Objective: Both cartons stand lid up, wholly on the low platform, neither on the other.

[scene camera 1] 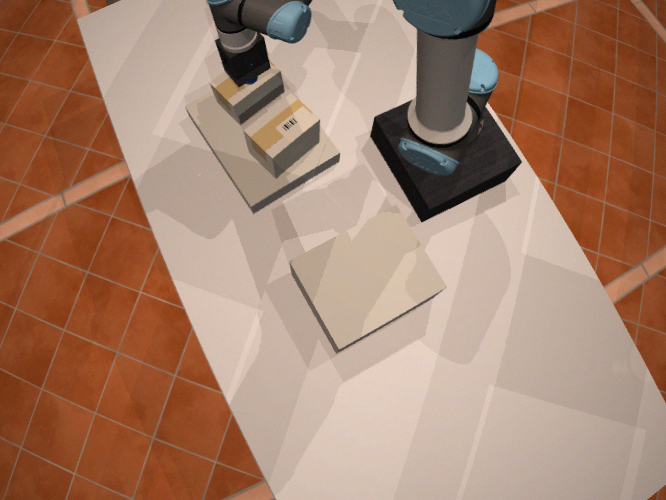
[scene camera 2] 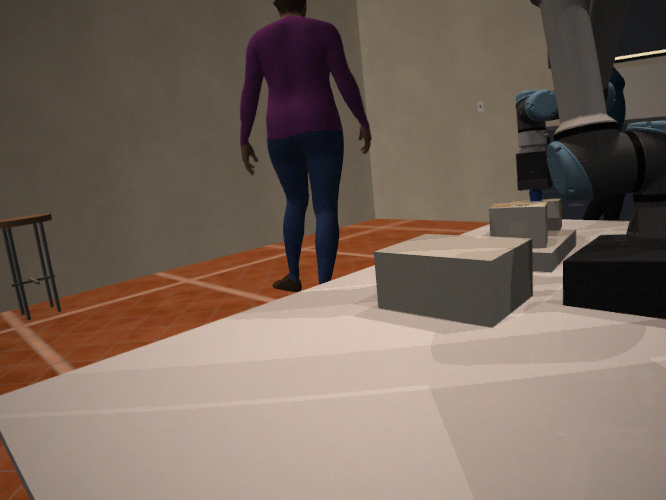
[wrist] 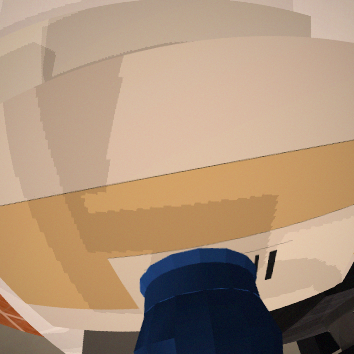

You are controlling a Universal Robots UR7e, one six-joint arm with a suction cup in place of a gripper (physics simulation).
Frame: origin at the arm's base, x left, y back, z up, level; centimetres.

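Seen in the pictures: end effector, tool point: (scene camera 1: 251, 81) (wrist: 193, 254).
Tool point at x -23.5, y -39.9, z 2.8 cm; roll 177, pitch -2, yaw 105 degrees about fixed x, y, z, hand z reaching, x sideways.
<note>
A point is followed by its place in that frame.
Two tan-taped cartons are on the low platform (scene camera 1: 249, 181) @[x -3.7, y -47.6, z -5.5 cm] (scene camera 2: 555, 250) @[x -7.2, y -26.7, z -5.8 cm], lids up and side by side. The near carton (scene camera 1: 281, 133) @[x -7.0, y -38.2, z 4.9 cm] (scene camera 2: 519, 223) @[x -4.9, y -35.0, z 0.9 cm] stands free with its barcode label on top. The far carton (scene camera 1: 254, 96) @[x -19.9, y -40.3, z 2.1 cm] (scene camera 2: 554, 208) @[x -22.3, y -33.9, z 2.3 cm] (wrist: 218, 116) is at the platform's far end, and I cannot tell whether it touches the deck. My suction cup (scene camera 1: 250, 79) @[x -23.5, y -39.9, z 2.8 cm] (scene camera 2: 535, 194) (wrist: 201, 277) presses on the far carton's lid and holds it. The arm's black tool hides most of that lid in the overhead view.
A taller grey block (scene camera 1: 371, 283) @[x 28.8, y -32.4, z 1.7 cm] (scene camera 2: 452, 278) @[x 36.1, y -25.8, z -2.1 cm] stands on the table nearer the front. The arm's black base (scene camera 1: 495, 164) @[x 13.8, y 5.0, z 0.1 cm] (scene camera 2: 573, 278) @[x 17.8, y -11.6, z -4.7 cm] is to the right. A person (scene camera 2: 303, 124) in a purple top walks on the tiled floor beside the table.
</note>
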